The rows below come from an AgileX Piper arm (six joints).
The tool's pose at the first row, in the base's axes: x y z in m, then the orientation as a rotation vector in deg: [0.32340 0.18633 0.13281 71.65 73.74 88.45]
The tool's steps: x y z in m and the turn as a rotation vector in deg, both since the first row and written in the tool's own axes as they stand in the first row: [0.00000 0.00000 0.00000 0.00 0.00 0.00]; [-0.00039 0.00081 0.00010 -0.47 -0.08 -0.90]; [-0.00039 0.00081 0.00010 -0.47 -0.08 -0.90]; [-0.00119 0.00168 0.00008 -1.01 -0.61 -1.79]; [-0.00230 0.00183 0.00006 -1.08 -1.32 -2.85]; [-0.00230 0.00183 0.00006 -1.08 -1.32 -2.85]
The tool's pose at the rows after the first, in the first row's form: [0.32340 0.18633 0.13281 71.65 73.74 88.45]; [0.32362 0.18582 0.13352 70.67 73.65 87.97]; [0.32362 0.18582 0.13352 70.67 73.65 87.97]; [0.32382 0.18487 0.13420 69.93 73.21 87.17]; [0.32407 0.18378 0.13412 69.46 73.15 85.89]; [0.32407 0.18378 0.13412 69.46 73.15 85.89]
